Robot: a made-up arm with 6 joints.
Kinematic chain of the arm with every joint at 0, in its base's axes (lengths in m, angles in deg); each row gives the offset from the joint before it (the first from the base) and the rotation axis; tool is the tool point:
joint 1: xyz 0 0 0.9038 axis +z
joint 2: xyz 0.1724 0 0 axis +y
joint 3: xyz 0 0 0.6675 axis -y
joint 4: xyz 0 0 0.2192 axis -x
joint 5: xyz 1.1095 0 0 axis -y
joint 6: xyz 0.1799 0 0 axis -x
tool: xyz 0 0 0
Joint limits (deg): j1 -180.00..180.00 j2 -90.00..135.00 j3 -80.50..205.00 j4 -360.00..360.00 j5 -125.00..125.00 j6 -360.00..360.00
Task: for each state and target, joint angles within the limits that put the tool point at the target. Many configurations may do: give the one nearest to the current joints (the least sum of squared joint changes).
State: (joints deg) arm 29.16 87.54 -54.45 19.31 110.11 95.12
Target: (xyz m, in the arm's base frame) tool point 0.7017 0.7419 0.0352
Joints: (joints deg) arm 43.27 69.97 -28.51 20.28 108.36 95.12
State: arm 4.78 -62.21 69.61 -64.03 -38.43 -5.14
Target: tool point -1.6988 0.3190 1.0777
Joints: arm -6.56 -83.43 84.62 -64.32 -49.29 -5.14
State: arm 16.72 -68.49 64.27 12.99 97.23 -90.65
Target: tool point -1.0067 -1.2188 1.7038
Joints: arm 51.23 -67.22 70.21 8.10 58.24 -90.65
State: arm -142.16 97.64 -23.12 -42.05 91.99 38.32
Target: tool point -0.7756 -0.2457 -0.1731
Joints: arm -153.49 84.19 -25.04 -44.90 95.76 38.32
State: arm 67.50 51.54 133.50 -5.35 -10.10 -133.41
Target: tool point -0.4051 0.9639 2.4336
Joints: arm 112.52 67.23 137.83 -7.06 -12.93 -133.41
